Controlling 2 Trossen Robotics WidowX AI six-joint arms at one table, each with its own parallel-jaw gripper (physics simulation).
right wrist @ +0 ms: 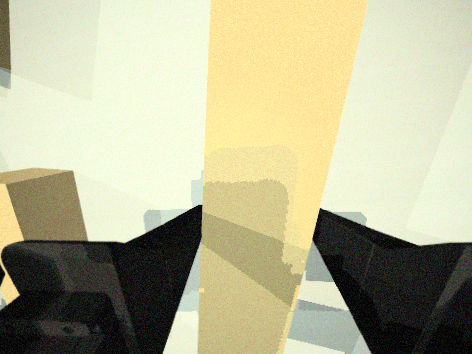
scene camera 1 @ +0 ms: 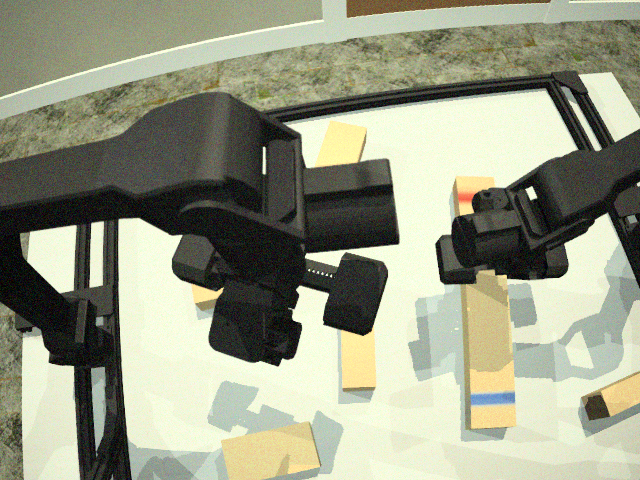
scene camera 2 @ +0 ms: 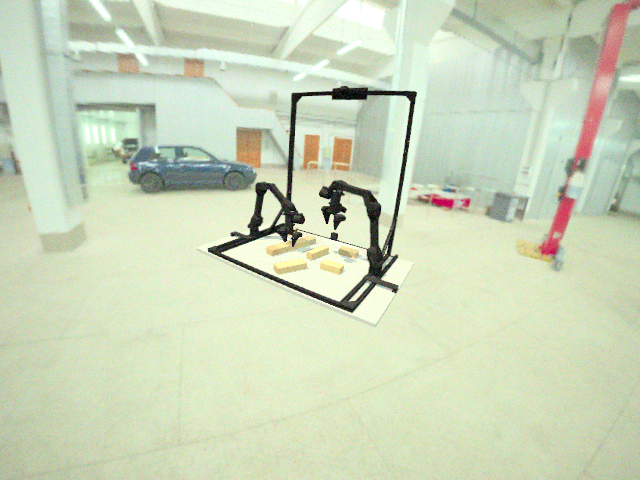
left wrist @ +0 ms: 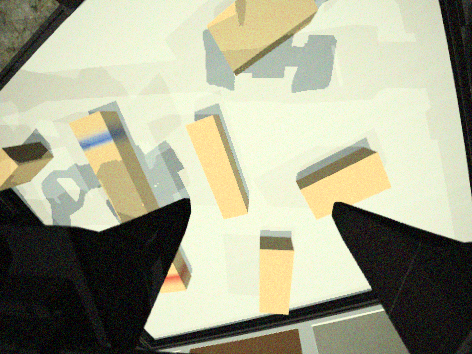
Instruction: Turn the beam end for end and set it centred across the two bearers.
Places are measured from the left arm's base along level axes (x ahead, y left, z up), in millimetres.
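Pixels of known places: left gripper, between the fingertips: point(scene camera 2: 330, 226) point(left wrist: 261, 206); right gripper, between the fingertips: point(right wrist: 254, 211) point(scene camera 1: 482, 276) point(scene camera 2: 289, 245); left arm's base, origin of its link: point(scene camera 1: 94, 347) point(scene camera 2: 374, 274); right arm's base, origin of its link: point(scene camera 2: 254, 235).
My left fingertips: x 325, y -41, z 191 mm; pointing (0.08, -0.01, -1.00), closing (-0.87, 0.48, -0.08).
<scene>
For each thing: its top centre in the pictures, then the offset to it from my left fingertips.
- long wooden beam, centre of its top: point(right wrist: 250, 271) point(scene camera 1: 488, 291) point(left wrist: 134, 220) point(scene camera 2: 292, 242) 165 mm down, 264 mm ahead, 12 mm left
- narrow block, centre of its top: point(scene camera 1: 357, 326) point(right wrist: 15, 279) point(left wrist: 218, 172) point(scene camera 2: 318, 249) 166 mm down, 72 mm ahead, 3 mm left
The long wooden beam point(scene camera 1: 489, 333) point(left wrist: 112, 165) point(right wrist: 277, 105) point(scene camera 2: 285, 247) lies flat on the white table, with a red band at its far end and a blue band at its near end. My right gripper point(scene camera 1: 482, 273) point(right wrist: 254, 211) point(scene camera 2: 290, 235) is down over the beam a little beyond its middle, towards the red end. Its fingers press against both long sides. My left gripper point(scene camera 1: 270, 281) point(left wrist: 261, 206) point(scene camera 2: 333, 220) hangs open and empty high above the table's middle. A narrow block point(scene camera 1: 357, 357) point(left wrist: 218, 165) lies left of the beam.
Other wooden blocks lie about: one at the back point(scene camera 1: 341, 143) point(left wrist: 274, 277), one at the front point(scene camera 1: 270, 450) point(left wrist: 263, 31), one partly hidden under the left arm point(scene camera 1: 205, 296) point(left wrist: 343, 182). A black frame point(scene camera 1: 413, 92) borders the table.
</scene>
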